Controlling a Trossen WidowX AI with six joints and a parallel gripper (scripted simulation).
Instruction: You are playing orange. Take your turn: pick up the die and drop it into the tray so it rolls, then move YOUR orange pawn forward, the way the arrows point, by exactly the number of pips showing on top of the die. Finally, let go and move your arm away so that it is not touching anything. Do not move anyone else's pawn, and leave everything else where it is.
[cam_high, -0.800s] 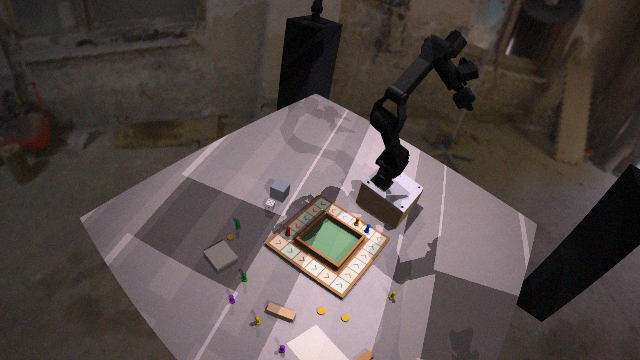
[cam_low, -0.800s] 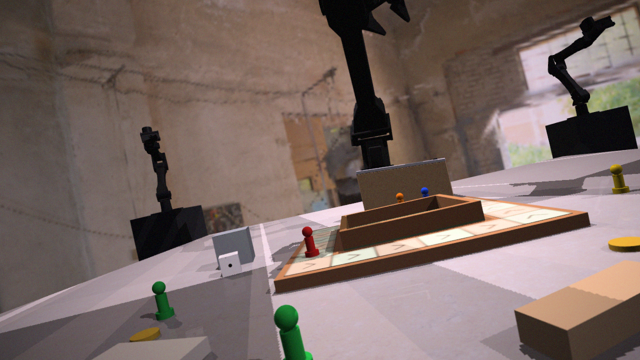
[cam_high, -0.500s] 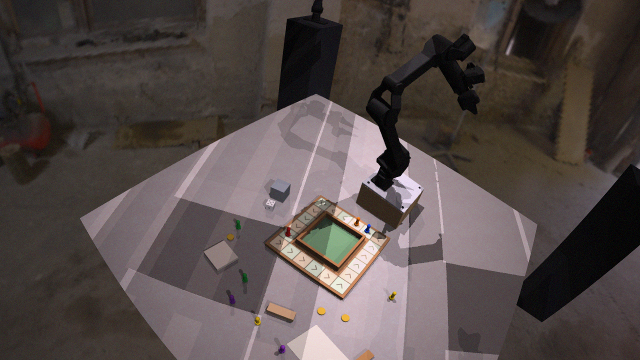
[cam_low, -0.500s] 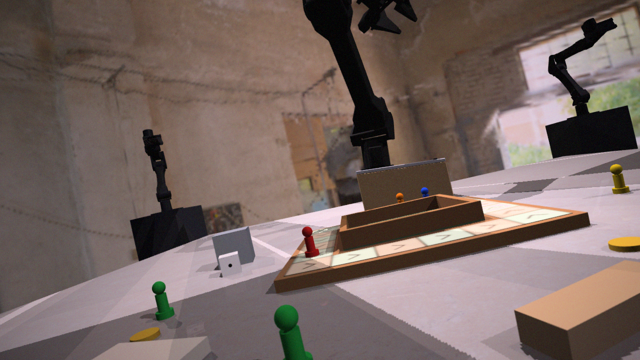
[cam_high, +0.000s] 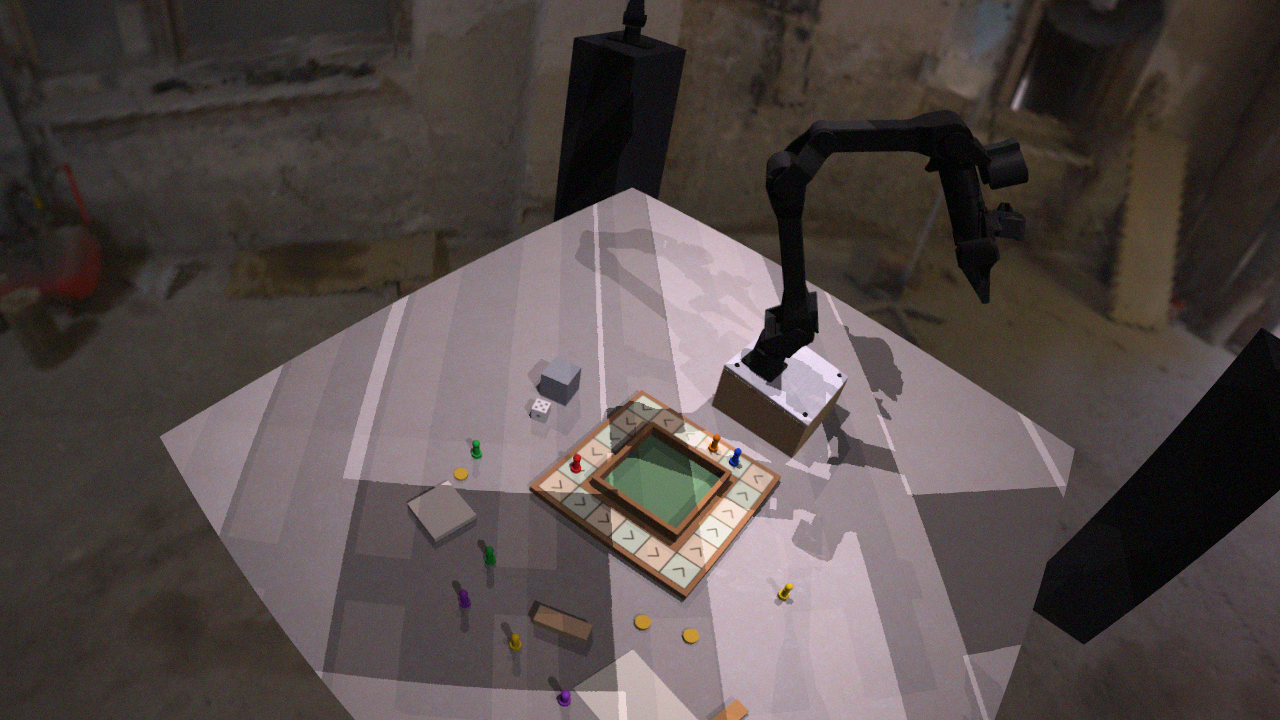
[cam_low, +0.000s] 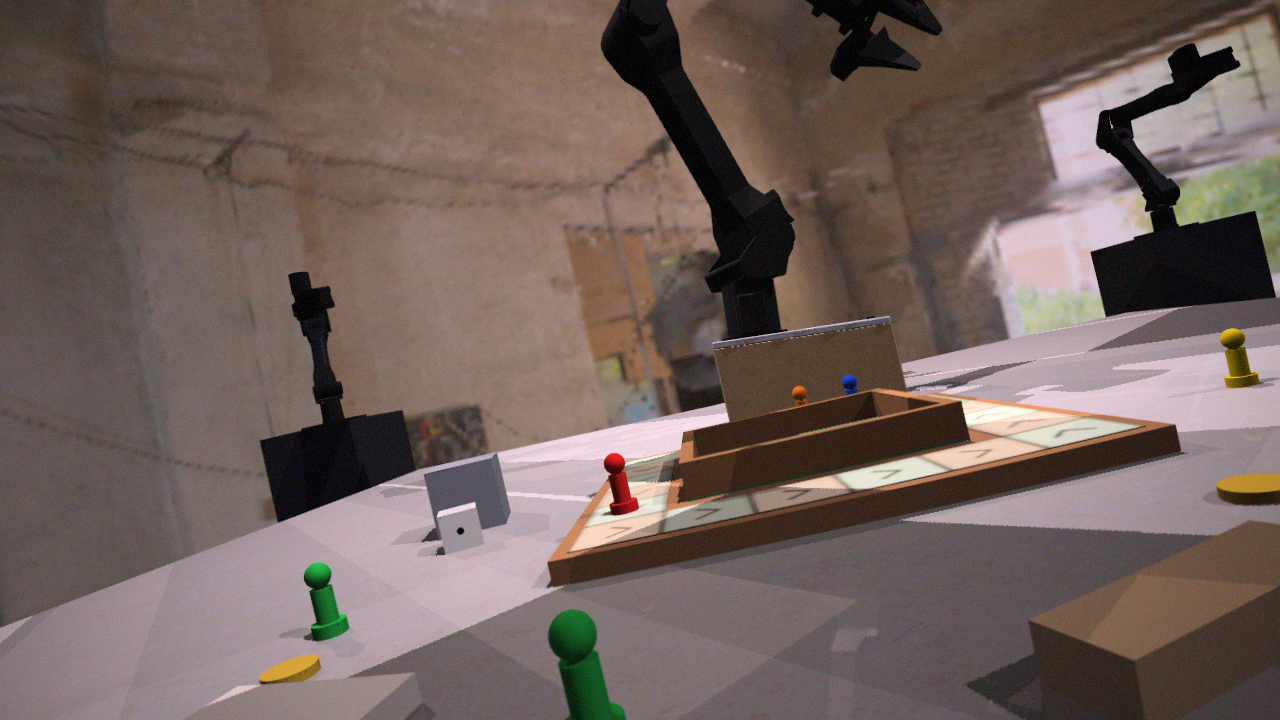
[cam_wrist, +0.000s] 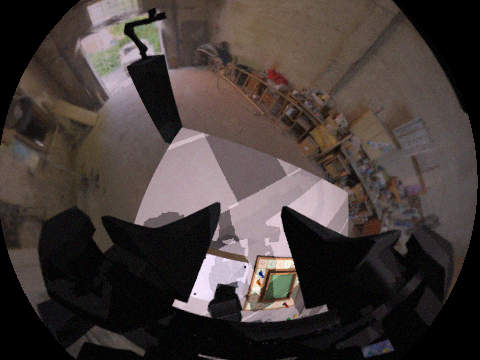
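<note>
My gripper tip is 510 mm to the left of the die, 380 mm short of it and 370 mm above it. From my gripper tip the other things lie so: orange pawn: 350 mm below, 260 mm to the right, 230 mm ahead; then green tray: 370 mm below, 350 mm ahead, 280 mm to the right; then blue pawn: 350 mm below, 230 mm ahead, 220 mm to the right.
</note>
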